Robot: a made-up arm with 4 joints.
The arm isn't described. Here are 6 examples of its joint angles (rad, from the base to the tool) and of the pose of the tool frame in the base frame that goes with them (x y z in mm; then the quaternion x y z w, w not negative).
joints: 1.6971 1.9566 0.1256 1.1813
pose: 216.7 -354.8 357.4 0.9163 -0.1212 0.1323 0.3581
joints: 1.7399 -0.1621 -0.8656 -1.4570
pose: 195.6 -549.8 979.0 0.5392 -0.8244 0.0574 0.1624
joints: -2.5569 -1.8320 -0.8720 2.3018
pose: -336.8 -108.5 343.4 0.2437 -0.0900 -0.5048 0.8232
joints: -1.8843 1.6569 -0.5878 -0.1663
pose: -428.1 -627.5 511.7 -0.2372 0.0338 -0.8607 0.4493
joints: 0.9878 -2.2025 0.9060 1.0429
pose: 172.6 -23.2 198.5 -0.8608 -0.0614 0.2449 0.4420
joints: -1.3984 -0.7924 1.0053 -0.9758
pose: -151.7 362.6 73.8 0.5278 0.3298 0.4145 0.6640
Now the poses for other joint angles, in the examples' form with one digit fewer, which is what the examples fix.
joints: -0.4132 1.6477 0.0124 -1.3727
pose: -182 -813 397 -0.175 -0.566 -0.583 0.556
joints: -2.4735 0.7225 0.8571 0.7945
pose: -345 -438 338 0.402 -0.901 0.152 0.061
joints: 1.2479 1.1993 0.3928 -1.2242
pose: -24 -770 664 0.222 -0.897 -0.302 0.236
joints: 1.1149 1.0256 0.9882 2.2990
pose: -78 -249 511 0.396 0.556 -0.414 0.603
